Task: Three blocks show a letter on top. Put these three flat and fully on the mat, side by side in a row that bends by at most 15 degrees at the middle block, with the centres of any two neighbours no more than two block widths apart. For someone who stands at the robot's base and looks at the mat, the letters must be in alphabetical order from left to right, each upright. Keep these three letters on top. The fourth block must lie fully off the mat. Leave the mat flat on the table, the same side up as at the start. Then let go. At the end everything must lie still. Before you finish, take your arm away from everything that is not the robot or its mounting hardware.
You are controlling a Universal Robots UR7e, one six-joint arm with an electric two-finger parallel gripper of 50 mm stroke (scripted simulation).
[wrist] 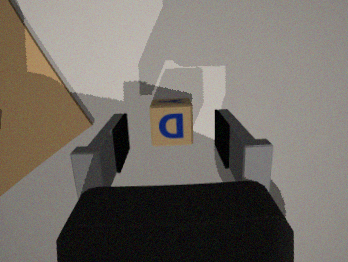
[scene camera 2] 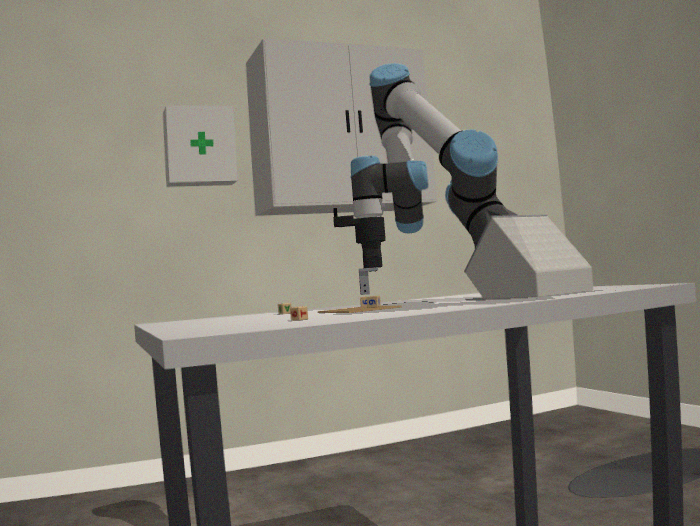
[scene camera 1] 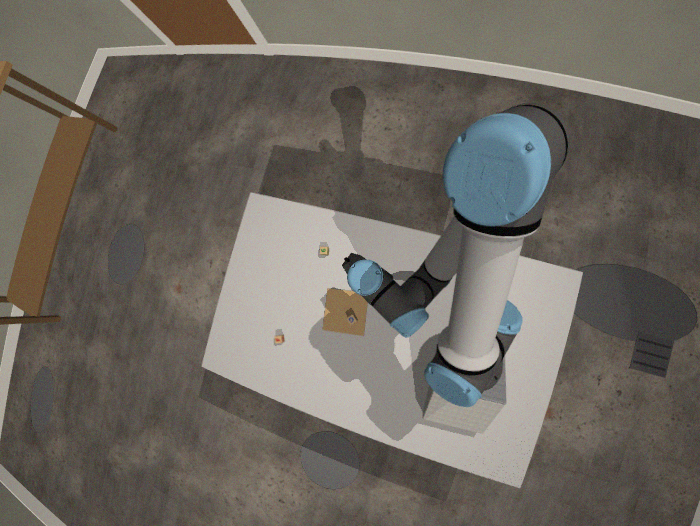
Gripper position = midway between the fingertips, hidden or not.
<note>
In view: the gripper point(scene camera 2: 365, 294) and a tan mat point(scene camera 1: 340, 304).
The gripper also shows in the wrist view point(wrist: 171, 129).
</note>
